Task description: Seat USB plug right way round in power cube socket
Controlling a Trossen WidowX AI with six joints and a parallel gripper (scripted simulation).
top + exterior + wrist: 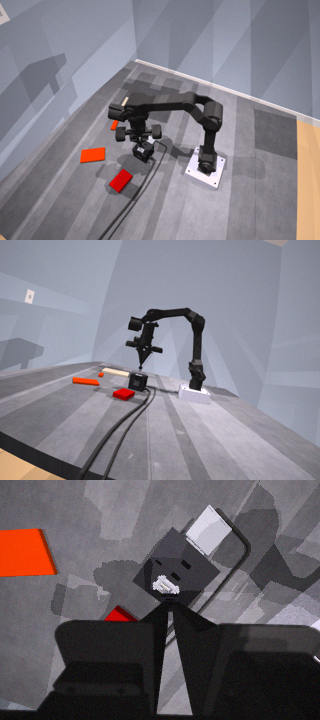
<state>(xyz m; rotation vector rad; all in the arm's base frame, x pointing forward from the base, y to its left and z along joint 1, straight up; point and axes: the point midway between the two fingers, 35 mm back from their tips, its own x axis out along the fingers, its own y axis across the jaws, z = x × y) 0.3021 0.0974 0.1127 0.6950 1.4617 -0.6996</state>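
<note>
Now: gripper tip 20 mm above the dark USB plug. Round my gripper tip: pale socket: 70 mm below; orange slab: 210 mm ahead, 140 mm to the left, 130 mm below; red block: 160 mm to the left, 130 mm below.
</note>
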